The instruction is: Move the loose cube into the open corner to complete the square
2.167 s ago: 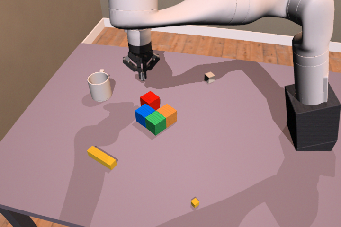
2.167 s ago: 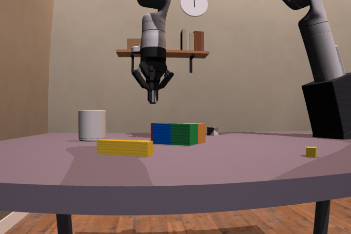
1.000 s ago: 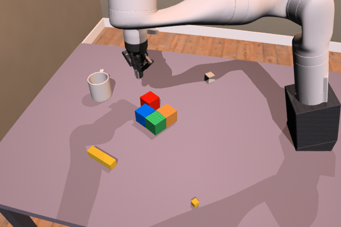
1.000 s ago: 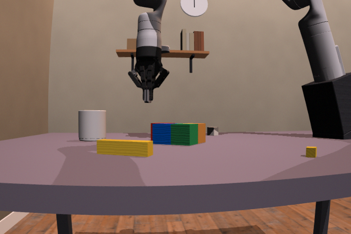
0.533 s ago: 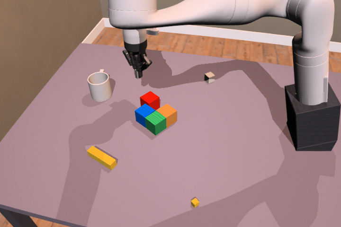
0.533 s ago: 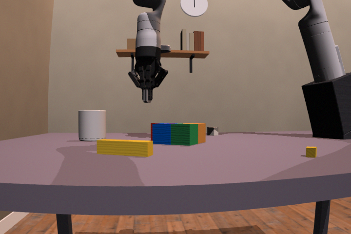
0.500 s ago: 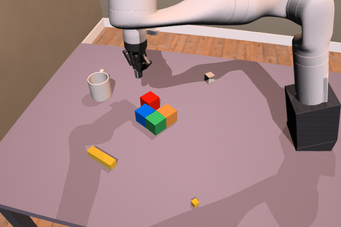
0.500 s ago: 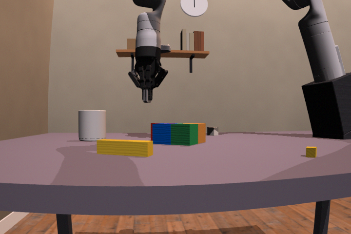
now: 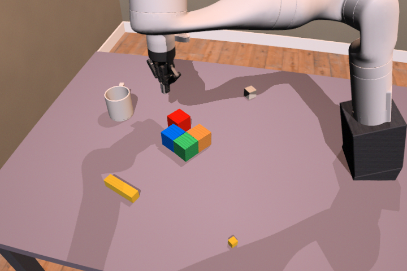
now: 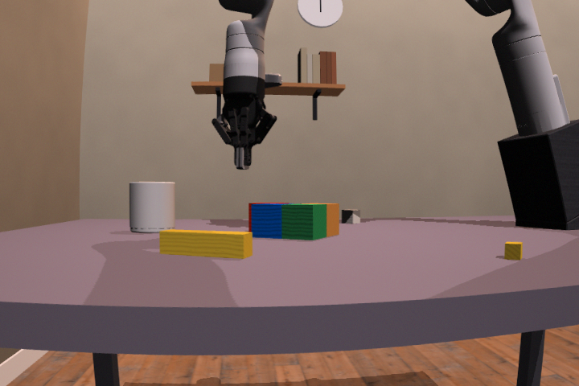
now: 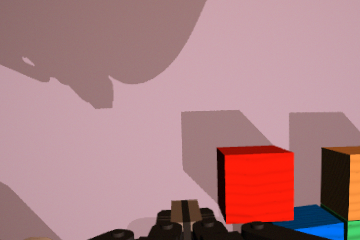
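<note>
The red cube is 50 mm behind my hand, 20 mm to the left of it and 100 mm below it. Also, from my hand: orange cube 140 mm behind, 60 mm to the left, 100 mm below; then blue cube 70 mm behind, 90 mm to the left, 100 mm below; then green cube 120 mm behind, 110 mm to the left, 100 mm below.
</note>
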